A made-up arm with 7 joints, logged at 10 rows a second.
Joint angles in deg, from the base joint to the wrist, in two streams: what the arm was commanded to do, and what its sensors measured. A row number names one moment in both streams.
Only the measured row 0 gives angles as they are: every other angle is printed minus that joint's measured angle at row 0.
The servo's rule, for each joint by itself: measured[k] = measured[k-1] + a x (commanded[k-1-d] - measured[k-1]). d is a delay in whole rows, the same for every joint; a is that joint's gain. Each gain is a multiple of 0.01, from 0.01 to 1. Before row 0 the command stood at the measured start. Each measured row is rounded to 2 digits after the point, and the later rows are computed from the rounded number. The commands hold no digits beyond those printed.
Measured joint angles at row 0:
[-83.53, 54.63, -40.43, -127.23, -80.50, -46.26, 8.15]
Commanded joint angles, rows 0 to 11:
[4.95, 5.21, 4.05, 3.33, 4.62, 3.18, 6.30]
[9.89, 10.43, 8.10, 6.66, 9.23, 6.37, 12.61]
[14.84, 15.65, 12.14, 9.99, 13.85, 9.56, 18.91]
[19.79, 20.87, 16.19, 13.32, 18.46, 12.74, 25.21]
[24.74, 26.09, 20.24, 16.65, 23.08, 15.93, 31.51]
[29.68, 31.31, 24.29, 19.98, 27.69, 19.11, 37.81]
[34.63, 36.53, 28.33, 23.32, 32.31, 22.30, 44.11]
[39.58, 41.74, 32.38, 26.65, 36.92, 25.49, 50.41]
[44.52, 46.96, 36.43, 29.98, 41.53, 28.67, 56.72]
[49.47, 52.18, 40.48, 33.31, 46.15, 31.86, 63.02]
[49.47, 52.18, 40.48, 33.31, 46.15, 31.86, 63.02]
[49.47, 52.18, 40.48, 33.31, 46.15, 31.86, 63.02]
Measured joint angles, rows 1 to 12:
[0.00, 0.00, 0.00, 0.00, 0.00, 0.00, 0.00]
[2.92, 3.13, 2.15, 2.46, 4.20, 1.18, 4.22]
[7.03, 7.51, 5.30, 5.57, 8.78, 3.10, 9.84]
[11.64, 12.39, 8.93, 8.84, 13.39, 5.49, 15.92]
[16.45, 17.48, 12.78, 12.16, 18.00, 8.17, 22.14]
[21.34, 22.65, 16.73, 15.48, 22.62, 11.04, 28.42]
[26.26, 27.85, 20.74, 18.81, 27.23, 14.03, 34.71]
[31.20, 33.06, 24.76, 22.15, 31.85, 17.09, 41.01]
[36.14, 38.27, 28.80, 25.48, 36.46, 20.20, 47.31]
[41.08, 43.48, 32.84, 28.81, 41.07, 23.33, 53.61]
[46.03, 48.70, 36.89, 32.14, 45.69, 26.49, 59.91]
[48.06, 50.79, 38.79, 33.01, 46.11, 28.48, 61.99]
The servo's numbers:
d 1
a 0.59 0.60 0.53 0.74 0.91 0.37 0.67

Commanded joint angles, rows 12 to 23:
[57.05, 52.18, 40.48, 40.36, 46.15, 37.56, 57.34]
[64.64, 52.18, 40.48, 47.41, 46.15, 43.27, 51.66]
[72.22, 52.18, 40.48, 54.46, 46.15, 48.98, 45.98]
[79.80, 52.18, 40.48, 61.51, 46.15, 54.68, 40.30]
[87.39, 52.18, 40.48, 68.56, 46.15, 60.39, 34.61]
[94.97, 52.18, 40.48, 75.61, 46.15, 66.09, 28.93]
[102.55, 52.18, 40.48, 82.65, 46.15, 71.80, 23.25]
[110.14, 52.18, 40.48, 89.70, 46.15, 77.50, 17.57]
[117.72, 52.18, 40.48, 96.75, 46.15, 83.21, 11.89]
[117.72, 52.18, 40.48, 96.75, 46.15, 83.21, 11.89]
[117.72, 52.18, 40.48, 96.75, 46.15, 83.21, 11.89]
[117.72, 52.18, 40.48, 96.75, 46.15, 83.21, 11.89]
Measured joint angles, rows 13 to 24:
[48.89, 51.62, 39.69, 33.23, 46.15, 29.73, 62.68]
[53.70, 51.96, 40.11, 38.51, 46.15, 32.63, 59.10]
[60.15, 52.09, 40.31, 45.10, 46.15, 36.57, 54.12]
[67.27, 52.14, 40.40, 52.03, 46.15, 41.16, 48.67]
[74.66, 52.16, 40.44, 59.05, 46.15, 46.16, 43.06]
[82.17, 52.17, 40.46, 66.09, 46.15, 51.43, 37.40]
[89.72, 52.18, 40.47, 73.13, 46.15, 56.85, 31.73]
[97.29, 52.18, 40.48, 80.17, 46.15, 62.38, 26.05]
[104.87, 52.18, 40.48, 87.22, 46.15, 67.97, 20.37]
[112.45, 52.18, 40.48, 94.27, 46.15, 73.61, 14.69]
[115.56, 52.18, 40.48, 96.11, 46.15, 77.16, 12.81]
[116.83, 52.18, 40.48, 96.58, 46.15, 79.40, 12.19]

